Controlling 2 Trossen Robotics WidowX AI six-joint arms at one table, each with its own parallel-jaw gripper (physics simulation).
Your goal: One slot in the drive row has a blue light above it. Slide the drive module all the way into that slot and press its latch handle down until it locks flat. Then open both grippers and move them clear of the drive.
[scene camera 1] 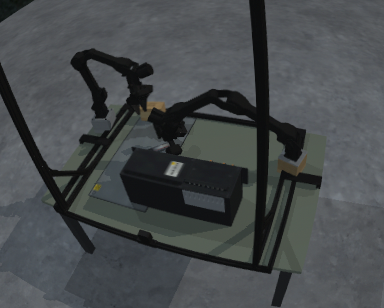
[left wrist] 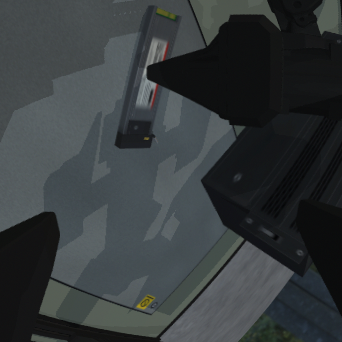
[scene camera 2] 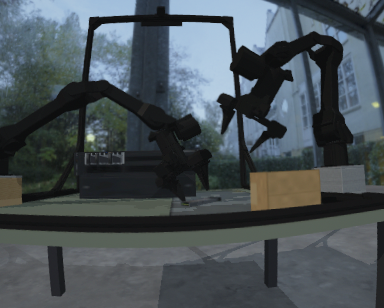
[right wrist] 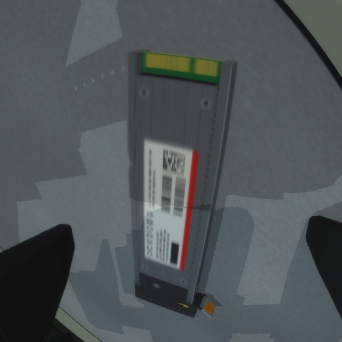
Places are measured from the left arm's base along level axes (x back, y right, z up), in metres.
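Where they show: left gripper, between the fingertips: (scene camera 1: 142,113) (left wrist: 180,220) (scene camera 2: 235,143); right gripper, between the fingertips: (scene camera 1: 163,146) (left wrist: 171,73) (scene camera 2: 195,196) (right wrist: 194,234); left arm's base, origin of its link: (scene camera 1: 102,114) (scene camera 2: 336,166); right arm's base, origin of its link: (scene camera 1: 293,154).
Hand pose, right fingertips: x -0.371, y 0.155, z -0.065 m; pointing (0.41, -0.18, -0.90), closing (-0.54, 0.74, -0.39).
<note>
Each offset is from my right fingertips to the top centre of the thing. Level surfaces: height alone.
The drive module {dx +0.013, dy -0.002, dz -0.010 m} (left wrist: 142,95) (right wrist: 172,200) lies label up on the grey mat {dz -0.019 m} (left wrist: 75,165) (right wrist: 280,150). In the right wrist view its gold contacts are at the top and its orange-tipped latch handle {dx +0.052, dy +0.046, dz -0.011 m} (right wrist: 208,306) sticks out at the bottom corner. My right gripper (scene camera 2: 196,196) (right wrist: 194,234) is open and empty, low over the module, with its fingers on either side of the latch half. My left gripper (scene camera 2: 237,141) (left wrist: 180,220) is open and empty, higher above the table. The black drive enclosure {dx -0.157, dy +0.280, dz +0.154 m} (scene camera 1: 150,172) (scene camera 2: 125,187) (left wrist: 237,167) stands beside the mat. No blue light shows.
A row of bright-edged openings (scene camera 2: 105,159) shows high on the enclosure in scene camera 2. A light wooden block {dx +0.115, dy -0.233, dz +0.061 m} (scene camera 1: 152,111) (scene camera 2: 290,190) stands near the left arm's base. Black frame posts (scene camera 1: 260,125) rise around the green table {dz -0.021 m} (scene camera 1: 220,135).
</note>
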